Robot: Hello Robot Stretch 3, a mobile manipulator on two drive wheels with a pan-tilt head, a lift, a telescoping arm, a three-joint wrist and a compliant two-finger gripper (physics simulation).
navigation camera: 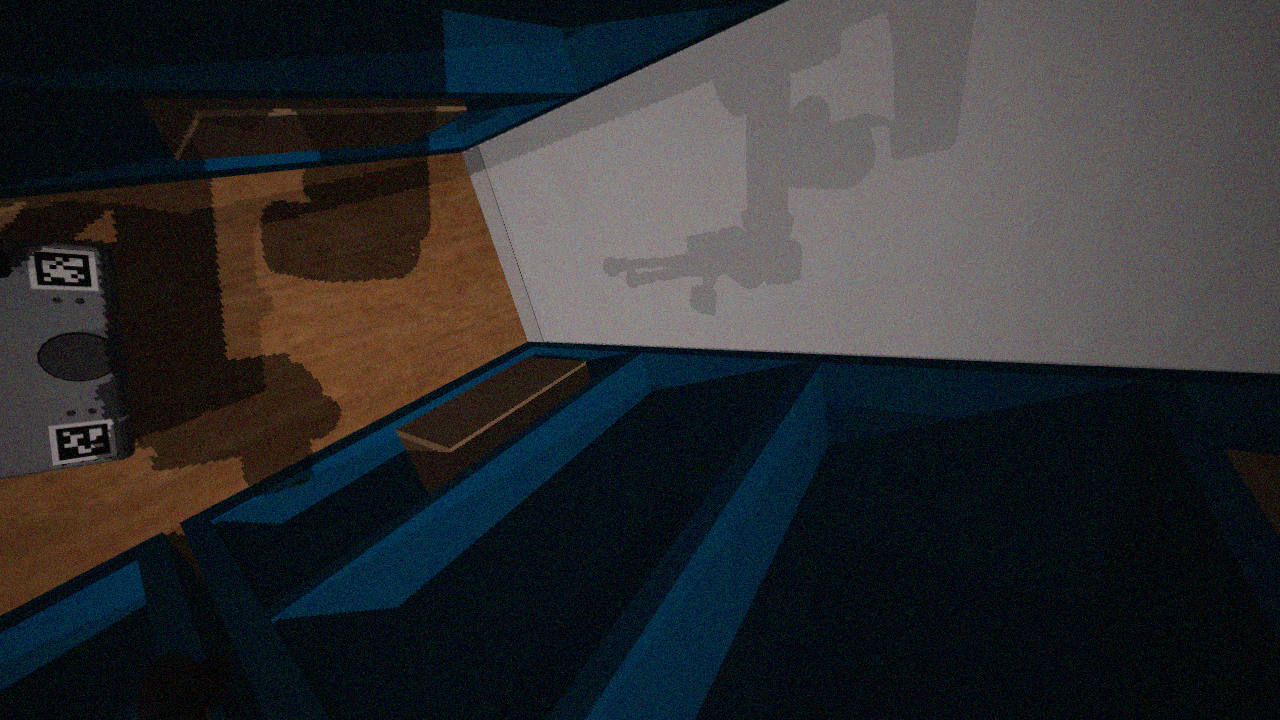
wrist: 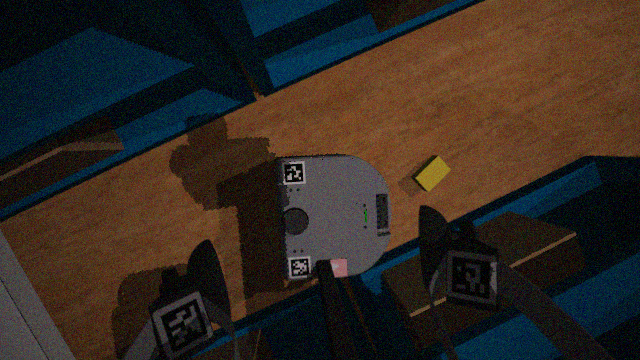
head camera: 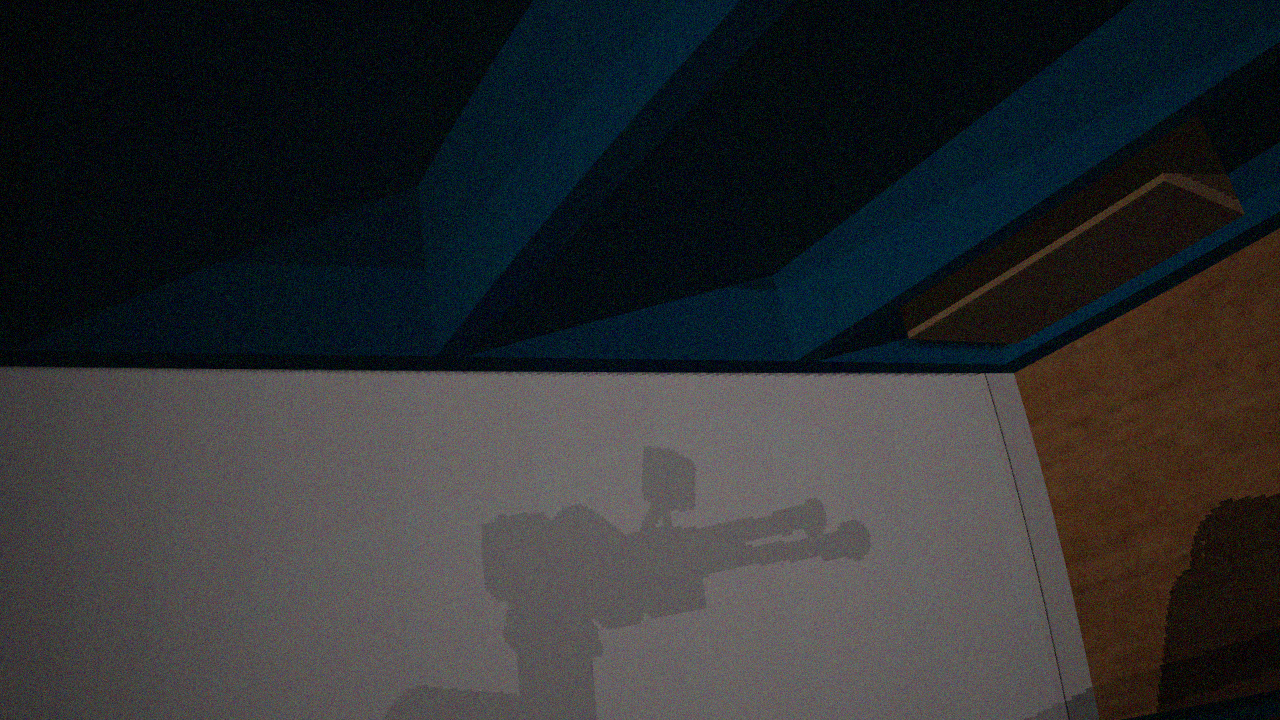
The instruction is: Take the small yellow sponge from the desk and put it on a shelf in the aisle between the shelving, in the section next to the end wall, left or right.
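Places are measured from the robot's base along level axes (x back, y up, z left), in metres.
Where they show: gripper, fingertip midpoint: (wrist: 320, 251); robot's base, origin of the base link: (navigation camera: 77, 352) (wrist: 296, 210).
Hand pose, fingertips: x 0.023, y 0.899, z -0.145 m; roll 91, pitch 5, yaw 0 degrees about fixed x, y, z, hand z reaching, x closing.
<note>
Each offset is from my fingertips to the centre of the thing. "*": to the spot under its first point. Level surfaces: height alone.
The small yellow sponge @(dy -0.877, dx +0.407, dz +0.052 m) (wrist: 432, 173) lies on the wooden floor @(dy -0.899 m) (wrist: 500, 100) of the aisle in the wrist view, beside the rounded end of my base (wrist: 340, 200). My gripper (wrist: 320, 251) is open and empty, high above the floor. Its right finger appears below the sponge in the picture and well apart from it. The blue shelving (head camera: 546, 170) (navigation camera: 474, 501) (wrist: 320, 55) stands along both sides of the aisle and meets the pale end wall (head camera: 268, 492) (navigation camera: 1029, 223) (wrist: 30, 305). The shelf interiors are very dark. The desk does not show.
Brown boxes @(* dy -0.589, dx -0.656, dz -0.015 m) (head camera: 1074, 250) (navigation camera: 492, 411) (wrist: 530, 232) stand on low shelves near the floor. The shadow of my arm and gripper falls on the end wall. The aisle is narrow, with shelf edges close on both sides of my base.
</note>
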